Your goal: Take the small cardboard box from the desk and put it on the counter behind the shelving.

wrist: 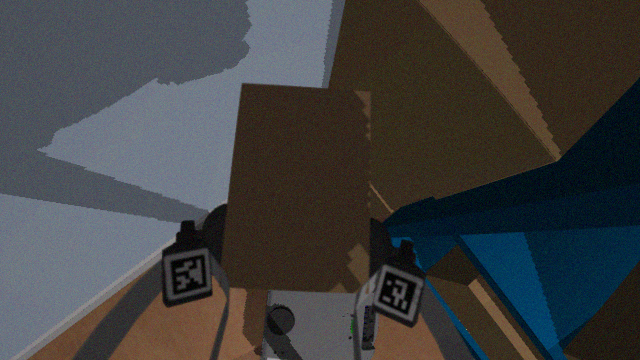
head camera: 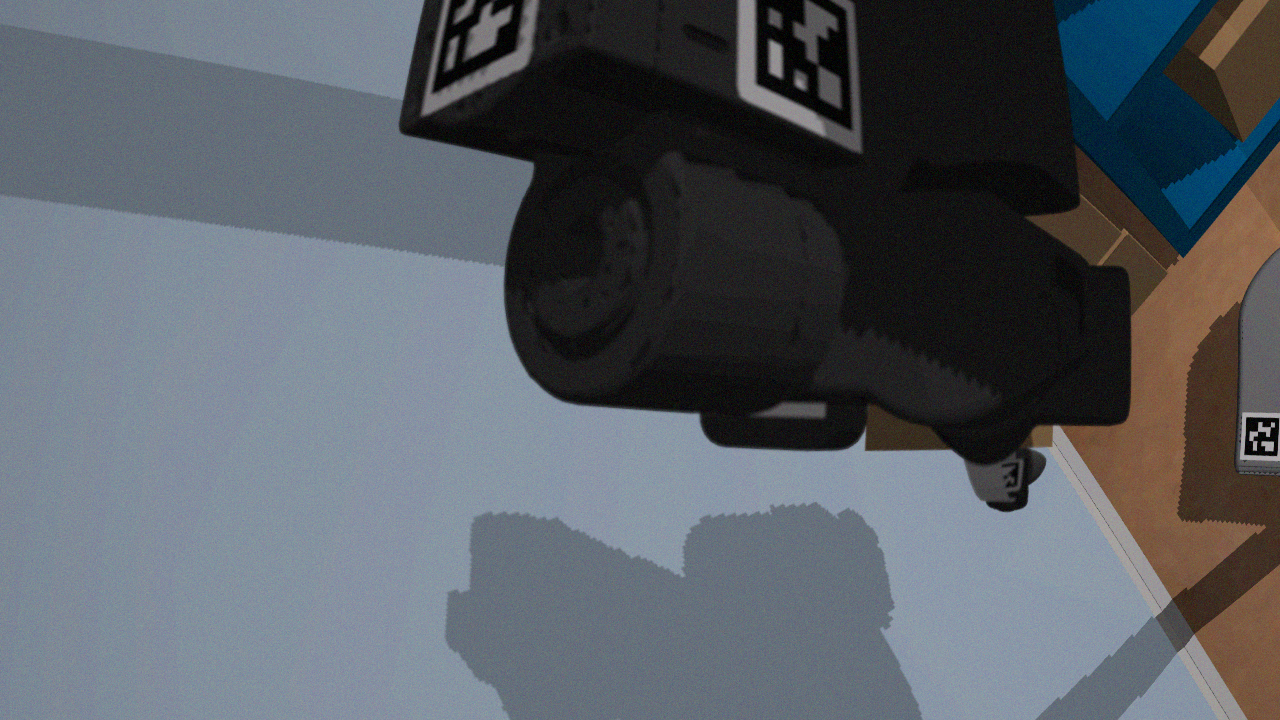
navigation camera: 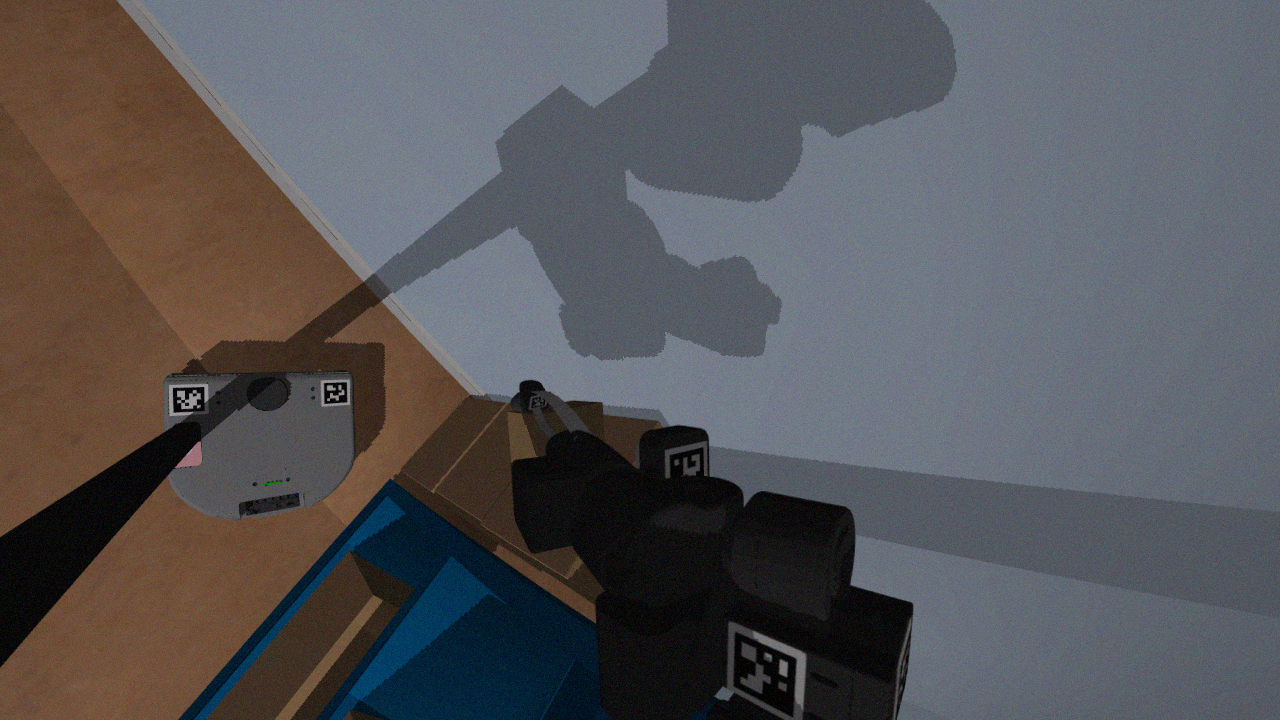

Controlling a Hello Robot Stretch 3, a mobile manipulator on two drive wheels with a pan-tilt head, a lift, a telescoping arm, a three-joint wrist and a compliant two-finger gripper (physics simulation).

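Where they show: gripper, between the fingertips: (wrist: 297, 237) (navigation camera: 527, 435); robot's base, origin of its link: (wrist: 284, 308) (navigation camera: 267, 391).
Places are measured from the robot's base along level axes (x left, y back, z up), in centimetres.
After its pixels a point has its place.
The small cardboard box (wrist: 300, 185) @[x -24.1, y 1.9, z 92.4 cm] (navigation camera: 588, 420) @[x -26.4, y 0.5, z 92.3 cm] (head camera: 899, 436) @[x -26.5, y -0.5, z 92.3 cm] is held in my gripper (wrist: 297, 237) @[x -22.0, y 2.0, z 87.2 cm], with one rubber fingertip pressed on each side. In the head camera view the wrist hides much of the box. A large brown block (wrist: 440, 100) @[x -39.0, y 16.5, z 73.1 cm] (navigation camera: 469, 447) @[x -40.9, y 15.2, z 27.1 cm], possibly the counter, stands between the blue shelving (wrist: 500, 192) @[x -31.0, y 29.8, z 64.1 cm] (navigation camera: 501, 562) @[x -37.2, y 36.4, z 49.1 cm] and the wall. In the wrist view the held box overlaps the near edge of this block; whether they touch cannot be told. I cannot make out the desk.
The pale blue-grey wall (head camera: 223, 402) @[x -50.2, y -1.4, z 117.6 cm] (navigation camera: 1029, 268) @[x -39.8, y -12.5, z 129.3 cm] (wrist: 150, 130) @[x -33.7, y -18.9, z 65.7 cm] is close by and carries the arm's shadow. Brown boxes (head camera: 1239, 71) @[x -12.4, y 43.9, z 27.6 cm] (navigation camera: 340, 626) @[x -8.8, y 47.3, z 31.8 cm] sit in the shelving. My grey base (navigation camera: 259, 438) @[x 1.8, y 9.1, z 16.0 cm] (wrist: 315, 320) @[x -0.9, y 8.9, z 16.0 cm] stands on the brown floor (navigation camera: 179, 268) @[x 16.9, y -28.5, z 0.0 cm] below, near the skirting.
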